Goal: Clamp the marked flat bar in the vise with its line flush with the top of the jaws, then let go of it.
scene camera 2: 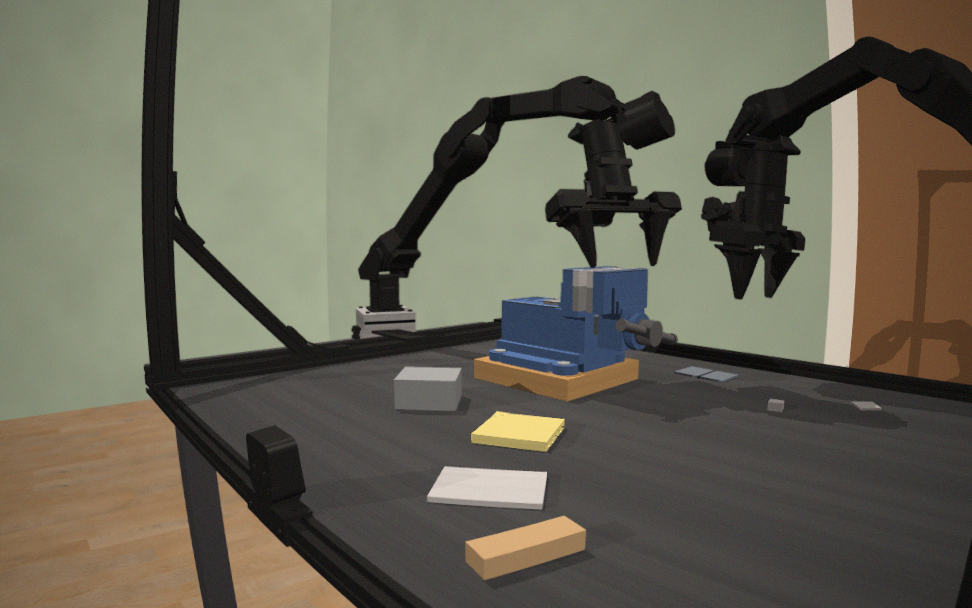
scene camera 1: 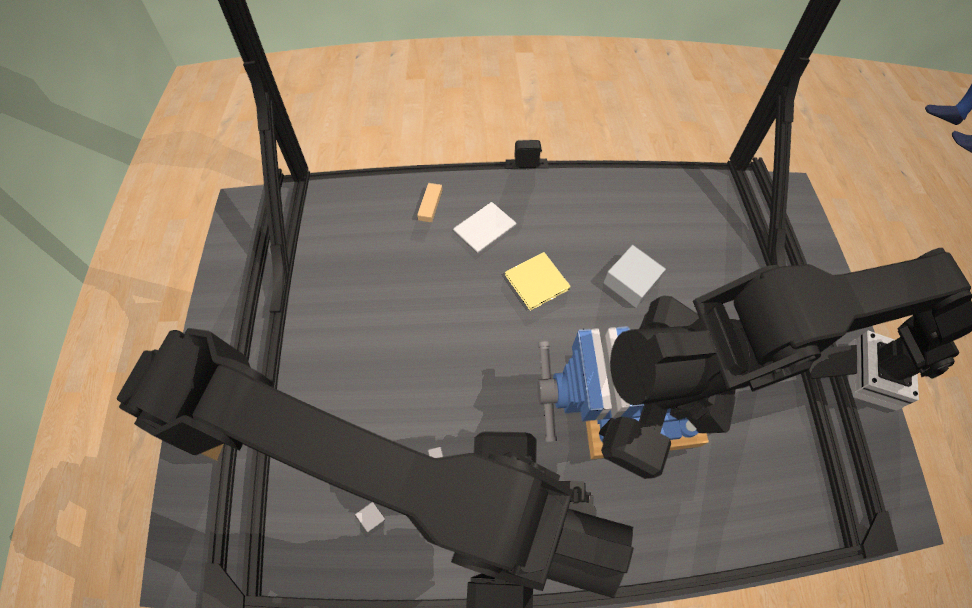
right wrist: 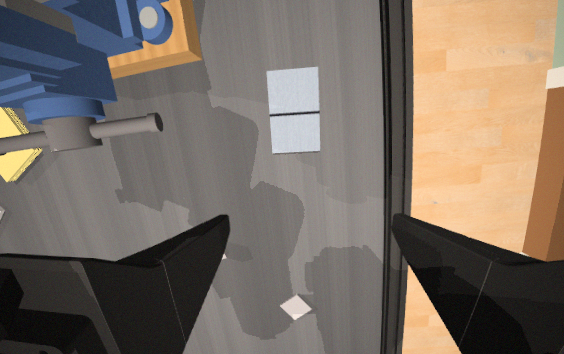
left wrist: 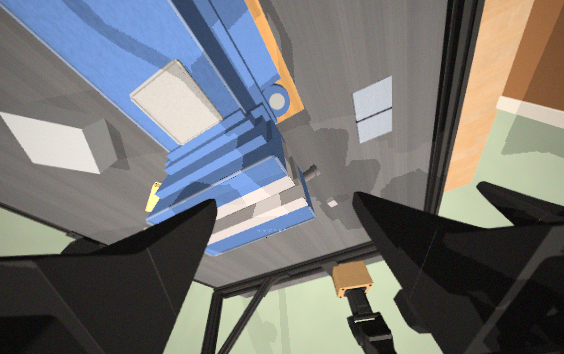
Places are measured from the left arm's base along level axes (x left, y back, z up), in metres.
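Pixels of known places: left gripper, fingertip midpoint: [scene camera 2: 624,266] [scene camera 1: 615,398] [left wrist: 286,201]; right gripper, fingertip midpoint: [scene camera 2: 753,298] [right wrist: 310,222] [left wrist: 436,198]; left arm's base, link origin: [scene camera 2: 384,309] [scene camera 1: 893,364]; right arm's base, link origin: [left wrist: 354,291].
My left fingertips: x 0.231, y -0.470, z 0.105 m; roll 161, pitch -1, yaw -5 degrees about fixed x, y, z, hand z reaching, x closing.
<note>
Ahead of a thing's pixels: the offset from my left fingertips to its top centre.
The marked flat bar {dx +0.145, dy -0.014, dz -0.158 m} [scene camera 2: 706,374] [left wrist: 374,96] [right wrist: 294,93] is pale grey-blue with a dark line across it. It lies flat on the table, apart from the vise; the right arm hides it in scene camera 1. The blue vise [scene camera 1: 591,372] [scene camera 2: 544,331] [left wrist: 100,65] [right wrist: 50,65] stands on a wooden base, its pale jaws parted by a narrow gap with no bar in it. My left gripper [scene camera 2: 622,264] [left wrist: 286,201] is open and empty above the jaws. My right gripper [scene camera 2: 754,296] [right wrist: 310,222] is open and empty, high above the table, pointing down.
Beyond the vise lie a grey box {dx -0.268, dy +0.009, dz -0.125 m} [scene camera 1: 635,270] [scene camera 2: 427,389], a yellow pad {dx -0.214, dy -0.142, dz -0.150 m} [scene camera 1: 536,281] [scene camera 2: 517,431], a white slab {dx -0.291, dy -0.257, dz -0.157 m} [scene camera 1: 484,227] [scene camera 2: 488,487] and a wooden block {dx -0.307, dy -0.366, dz -0.146 m} [scene camera 1: 429,202] [scene camera 2: 526,548]. A small pale cube {dx +0.100, dy -0.196, dz -0.150 m} [scene camera 2: 775,405] and a pale tile {dx +0.214, dy -0.251, dz -0.158 m} [scene camera 1: 369,516] [scene camera 2: 865,405] lie near the right arm.
</note>
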